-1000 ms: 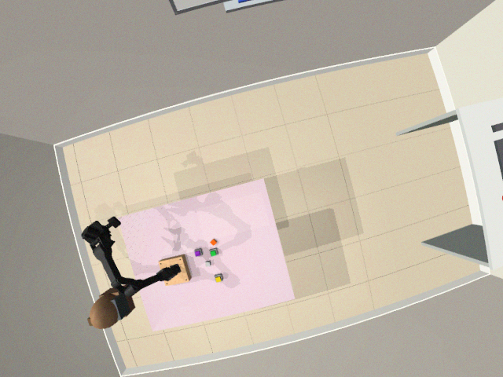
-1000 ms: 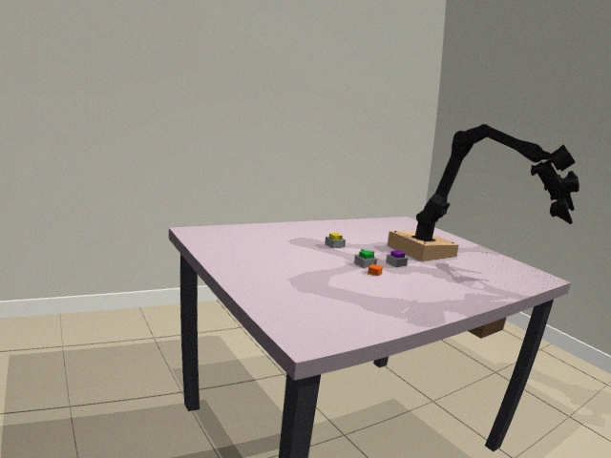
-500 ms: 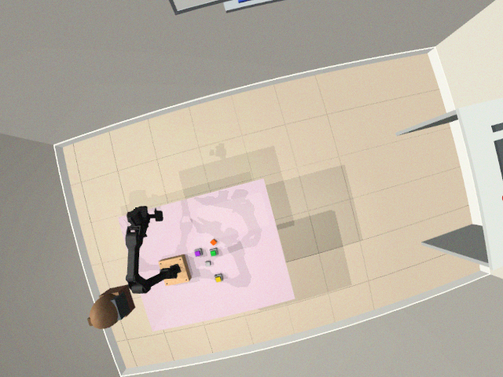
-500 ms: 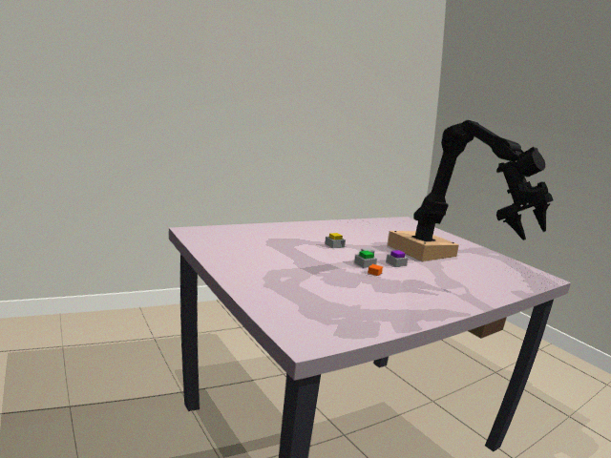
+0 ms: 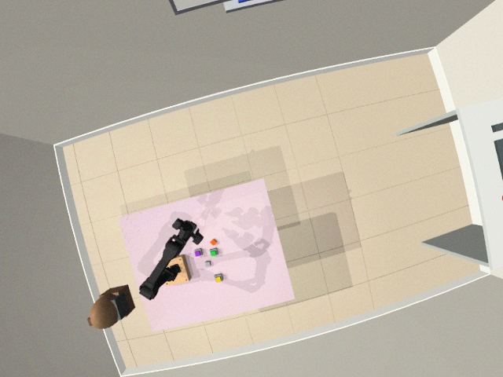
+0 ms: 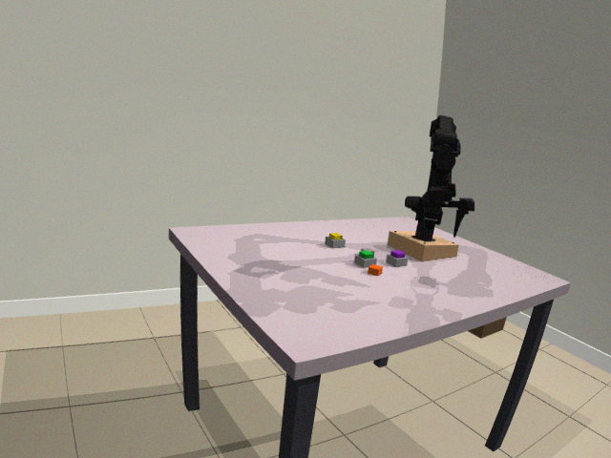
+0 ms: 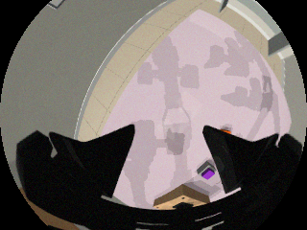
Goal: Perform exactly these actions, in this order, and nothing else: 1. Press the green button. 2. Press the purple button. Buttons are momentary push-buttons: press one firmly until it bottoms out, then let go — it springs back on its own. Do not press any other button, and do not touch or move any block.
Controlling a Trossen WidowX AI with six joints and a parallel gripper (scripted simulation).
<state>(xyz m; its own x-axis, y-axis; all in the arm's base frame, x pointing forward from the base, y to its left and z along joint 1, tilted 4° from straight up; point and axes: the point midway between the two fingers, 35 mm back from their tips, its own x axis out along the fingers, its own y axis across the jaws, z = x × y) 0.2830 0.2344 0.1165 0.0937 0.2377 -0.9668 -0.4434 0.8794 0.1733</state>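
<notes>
My gripper tip is 1 cm short of the green button, 24 cm to the left of it and 12 cm above it. Also, from my gripper tip: orange block (3 cm ahead, 18 cm to the right, 15 cm below); then grey block (7 cm behind, 30 cm to the right, 15 cm below); then purple button (10 cm behind, 20 cm to the right, 12 cm below).
</notes>
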